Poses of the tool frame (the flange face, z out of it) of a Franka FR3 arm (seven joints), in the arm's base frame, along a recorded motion.
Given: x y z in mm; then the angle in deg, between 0 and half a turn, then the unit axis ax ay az.
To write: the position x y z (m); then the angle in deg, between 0 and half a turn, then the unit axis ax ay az. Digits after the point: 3 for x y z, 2 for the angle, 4 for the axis.
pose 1, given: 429, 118, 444, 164.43, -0.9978, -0.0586, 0.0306
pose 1, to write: 0.429, 0.118, 0.444, 164.43, -0.9978, -0.0586, 0.0306
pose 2, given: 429, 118, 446, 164.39, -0.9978, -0.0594, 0.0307
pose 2, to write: 0.429, 0.118, 0.446, 164.39, -0.9978, -0.0594, 0.0307
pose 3, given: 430, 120, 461, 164.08, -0.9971, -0.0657, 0.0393
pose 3, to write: 0.430, 0.120, 0.461, 164.08, -0.9971, -0.0657, 0.0393
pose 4, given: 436, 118, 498, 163.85, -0.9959, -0.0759, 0.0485
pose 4, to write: 0.436, 0.118, 0.498, 163.85, -0.9959, -0.0759, 0.0485
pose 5, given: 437, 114, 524, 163.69, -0.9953, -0.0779, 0.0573
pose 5, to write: 0.437, 0.114, 0.524, 163.69, -0.9953, -0.0779, 0.0573
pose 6, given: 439, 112, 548, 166.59, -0.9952, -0.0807, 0.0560
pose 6, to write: 0.439, 0.112, 0.548, 166.59, -0.9952, -0.0807, 0.0560
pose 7, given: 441, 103, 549, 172.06, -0.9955, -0.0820, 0.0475
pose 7, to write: 0.441, 0.103, 0.549, 172.06, -0.9955, -0.0820, 0.0475
